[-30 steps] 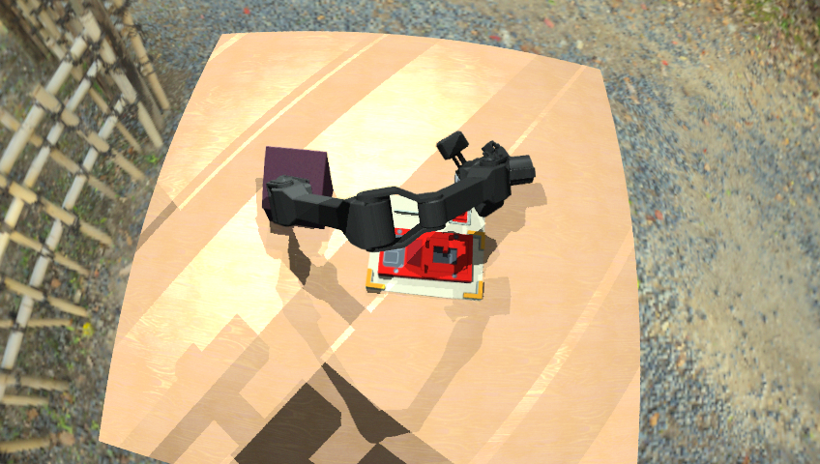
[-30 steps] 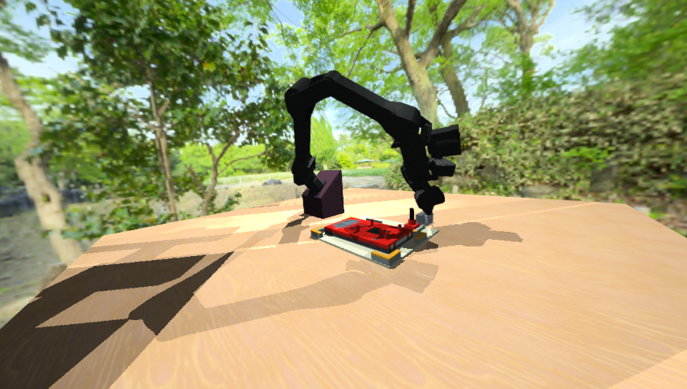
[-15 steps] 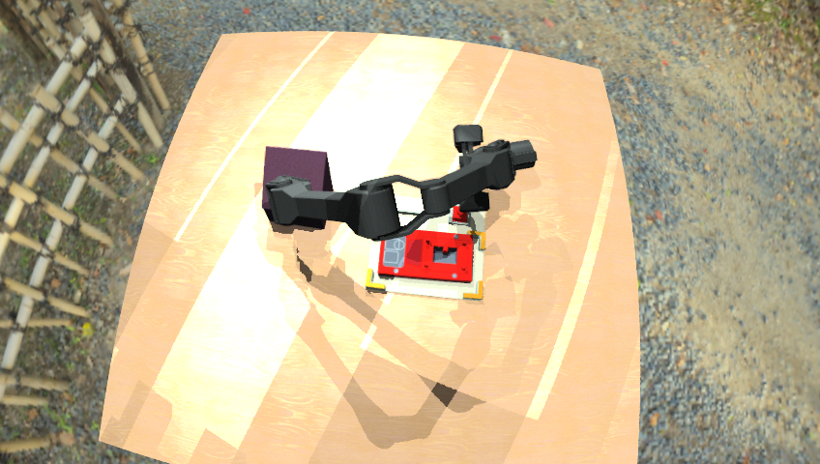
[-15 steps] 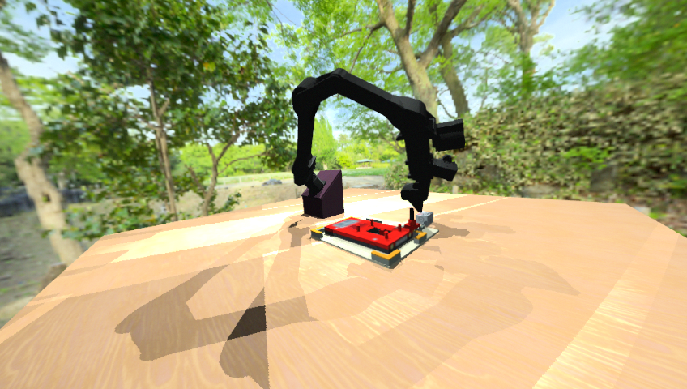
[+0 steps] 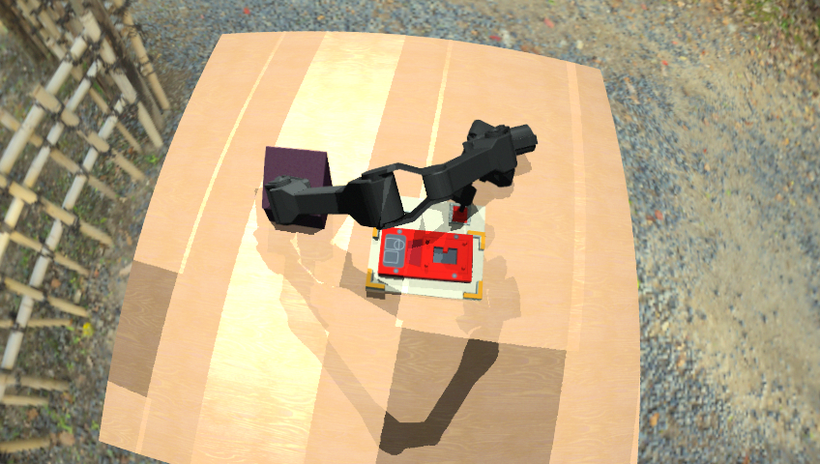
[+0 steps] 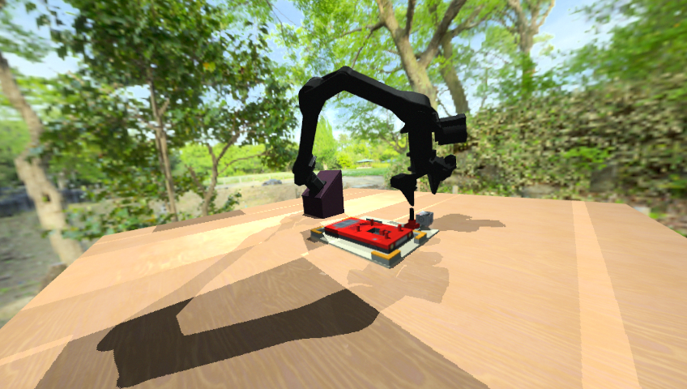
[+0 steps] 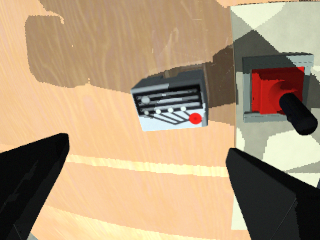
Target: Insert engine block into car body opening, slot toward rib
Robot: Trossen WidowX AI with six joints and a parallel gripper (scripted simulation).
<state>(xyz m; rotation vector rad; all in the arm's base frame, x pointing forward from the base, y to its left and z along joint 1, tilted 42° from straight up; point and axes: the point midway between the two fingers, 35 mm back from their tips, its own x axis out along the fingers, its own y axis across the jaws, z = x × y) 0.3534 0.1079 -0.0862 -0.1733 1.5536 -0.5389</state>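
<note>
My gripper tip is 6 cm above the grey engine block and 1 cm short of it. Also, from my gripper tip: black upright peg (8 cm to the right, 3 cm below, 1 cm ahead).
</note>
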